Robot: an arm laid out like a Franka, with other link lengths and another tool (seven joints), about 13 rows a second.
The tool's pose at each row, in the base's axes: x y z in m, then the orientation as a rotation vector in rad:
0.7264 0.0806 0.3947 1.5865 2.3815 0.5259
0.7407 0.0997 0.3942 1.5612 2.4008 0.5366
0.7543 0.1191 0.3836 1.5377 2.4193 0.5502
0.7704 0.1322 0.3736 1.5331 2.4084 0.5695
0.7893 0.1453 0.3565 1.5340 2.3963 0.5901
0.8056 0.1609 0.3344 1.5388 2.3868 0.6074
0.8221 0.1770 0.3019 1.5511 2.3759 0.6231
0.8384 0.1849 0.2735 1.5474 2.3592 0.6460
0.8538 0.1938 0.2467 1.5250 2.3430 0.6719
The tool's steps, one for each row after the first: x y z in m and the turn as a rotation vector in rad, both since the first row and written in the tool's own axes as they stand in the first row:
0.0121 0.0185 0.0091 -0.0035 0.0117 -0.0196
0.0247 0.0322 0.0272 -0.0079 0.0250 -0.0375
0.0305 0.0461 0.0446 -0.0243 0.0261 -0.0358
0.0351 0.0594 0.0696 -0.0399 0.0286 -0.0302
0.0431 0.0693 0.0985 -0.0512 0.0324 -0.0229
0.0513 0.0752 0.1370 -0.0598 0.0365 -0.0107
0.0522 0.0798 0.1704 -0.0804 0.0363 -0.0065
0.0542 0.0846 0.2021 -0.1088 0.0332 -0.0142

